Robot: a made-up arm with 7 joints.
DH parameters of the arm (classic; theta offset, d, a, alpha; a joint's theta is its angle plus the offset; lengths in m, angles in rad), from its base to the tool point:
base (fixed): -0.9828 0 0.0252 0
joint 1: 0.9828 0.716 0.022 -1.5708
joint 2: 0 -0.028 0.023 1.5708
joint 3: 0 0.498 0.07 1.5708
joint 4: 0 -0.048 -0.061 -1.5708
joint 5: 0 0.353 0.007 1.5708
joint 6: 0 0.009 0.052 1.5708
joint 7: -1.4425 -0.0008 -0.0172 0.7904
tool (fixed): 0.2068 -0.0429 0 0
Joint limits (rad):
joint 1: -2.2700..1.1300
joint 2: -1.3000..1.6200
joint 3: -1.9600..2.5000
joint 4: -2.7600..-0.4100
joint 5: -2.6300..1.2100
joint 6: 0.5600..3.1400
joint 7: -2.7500..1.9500
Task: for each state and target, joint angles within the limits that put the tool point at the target. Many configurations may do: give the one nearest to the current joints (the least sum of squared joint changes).
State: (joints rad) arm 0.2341 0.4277 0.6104 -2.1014 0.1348 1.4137 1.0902
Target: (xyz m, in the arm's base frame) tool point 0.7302 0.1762 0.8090
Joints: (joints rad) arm 0.0533 0.7257 0.3939 -1.6611 0.0799 1.4490 1.0448
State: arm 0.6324 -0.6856 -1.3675 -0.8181 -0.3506 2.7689 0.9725
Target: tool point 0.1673 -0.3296 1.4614
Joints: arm 0.7624 -0.3732 -1.2192 -1.1622 -0.3221 2.9231 1.0491
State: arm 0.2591 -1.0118 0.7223 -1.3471 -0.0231 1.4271 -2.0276
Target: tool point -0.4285 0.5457 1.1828
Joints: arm -0.4448 -1.1918 0.9414 -0.9935 -0.0012 1.4410 -1.9147
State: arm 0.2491 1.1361 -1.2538 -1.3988 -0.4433 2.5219 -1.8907
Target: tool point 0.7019 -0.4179 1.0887
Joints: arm -0.0385 0.8465 -1.4115 -1.1322 -0.3795 2.4103 -1.8130
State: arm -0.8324 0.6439 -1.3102 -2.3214 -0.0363 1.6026 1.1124
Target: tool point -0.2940 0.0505 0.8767
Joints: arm -1.6001 0.0276 -1.9600 -2.7362 0.0287 1.5047 1.0082
